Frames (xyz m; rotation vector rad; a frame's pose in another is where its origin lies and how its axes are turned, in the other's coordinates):
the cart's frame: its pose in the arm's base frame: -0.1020 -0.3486 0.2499 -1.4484 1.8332 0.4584
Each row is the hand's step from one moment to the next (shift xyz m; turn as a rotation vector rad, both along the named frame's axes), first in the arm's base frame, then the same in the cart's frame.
Working: the arm's base frame: its pose in the cart's frame: -0.0610 0.0489 0.4339 1.4484 -1.8332 -0.4584

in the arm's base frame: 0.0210 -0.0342 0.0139 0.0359 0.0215 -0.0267
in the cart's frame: 0.0111 -0.0322 -0.0254 0.0020 -0.0230 0.0440
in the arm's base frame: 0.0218 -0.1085 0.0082 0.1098 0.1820 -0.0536
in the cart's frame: 0.0653 -0.0542 -0.0715 -0.0930 -0.0403 0.1944
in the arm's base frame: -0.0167 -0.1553 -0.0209 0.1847 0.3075 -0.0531
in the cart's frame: 0.1216 -0.0271 -0.0965 -0.1846 -0.0734 0.3034
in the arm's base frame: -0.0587 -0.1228 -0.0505 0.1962 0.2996 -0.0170
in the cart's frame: 0.1250 0.0269 -0.0688 -0.2067 -0.0925 0.2780
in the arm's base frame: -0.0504 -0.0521 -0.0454 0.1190 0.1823 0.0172
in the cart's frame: 0.0728 0.0393 -0.0218 -0.1459 -0.0604 0.1508
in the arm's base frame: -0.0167 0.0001 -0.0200 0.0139 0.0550 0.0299
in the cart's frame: 0.0160 0.0190 0.0078 -0.0602 -0.0016 0.0220
